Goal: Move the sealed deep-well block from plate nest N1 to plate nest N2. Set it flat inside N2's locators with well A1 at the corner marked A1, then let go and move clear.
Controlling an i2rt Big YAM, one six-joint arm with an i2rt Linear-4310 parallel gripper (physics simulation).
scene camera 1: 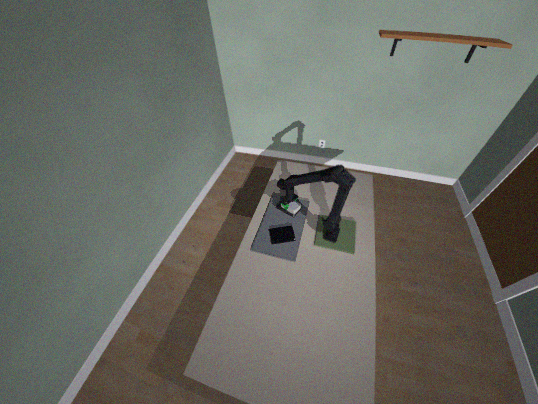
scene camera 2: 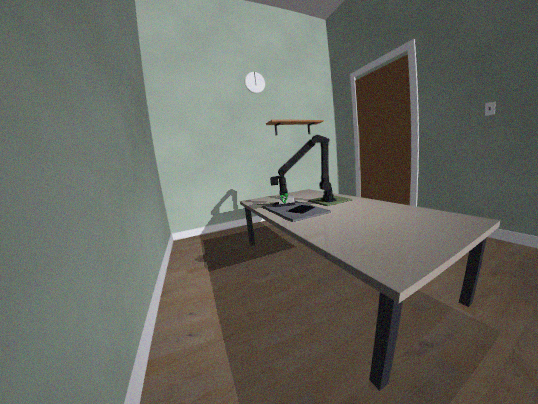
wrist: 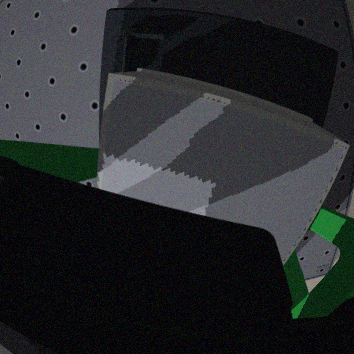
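Where they show: gripper, fingertip midpoint: (scene camera 1: 289, 206) (scene camera 2: 284, 202) (wrist: 202, 181); arm's base at its link origin: (scene camera 1: 331, 234) (scene camera 2: 328, 200).
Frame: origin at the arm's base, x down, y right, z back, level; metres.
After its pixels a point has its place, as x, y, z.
Observation:
My gripper (scene camera 1: 287, 204) @[-0.021, 0.097, -0.359] (scene camera 2: 283, 199) @[-0.021, 0.097, -0.359] (wrist: 202, 181) @[-0.021, 0.097, -0.359] is shut on the sealed deep-well block (scene camera 1: 295, 208) @[-0.062, 0.062, -0.297] (scene camera 2: 289, 198) @[-0.057, 0.046, -0.330] (wrist: 228, 151) @[-0.059, 0.106, -0.390], a pale block with a grey foil top, gripped by the green fingers on two opposite sides. It hangs low over the far end of the grey perforated board (scene camera 1: 262, 243) @[-0.001, -0.266, -0.401] (wrist: 42, 70) @[-0.001, -0.001, -0.428]. In the wrist view a black plate nest (wrist: 246, 53) @[-0.013, 0.120, -0.422] lies just beyond the block. A second black nest (scene camera 1: 281, 234) @[-0.013, -0.154, -0.311] (scene camera 2: 302, 208) @[-0.013, -0.162, -0.308] sits empty on the near half of the board. I cannot read any N1, N2 or A1 marks.
The arm's base stands on a green mat (scene camera 1: 346, 243) @[-0.001, -0.032, 0.110] (scene camera 2: 342, 199) @[-0.001, -0.050, 0.104] to the right of the board. All of it rests on a long beige table (scene camera 1: 282, 325) @[0.013, -0.659, -0.076] (scene camera 2: 391, 243) @[0.012, -0.841, -0.197]. A wall shelf (scene camera 1: 443, 38) and a door (scene camera 2: 384, 130) are far off.

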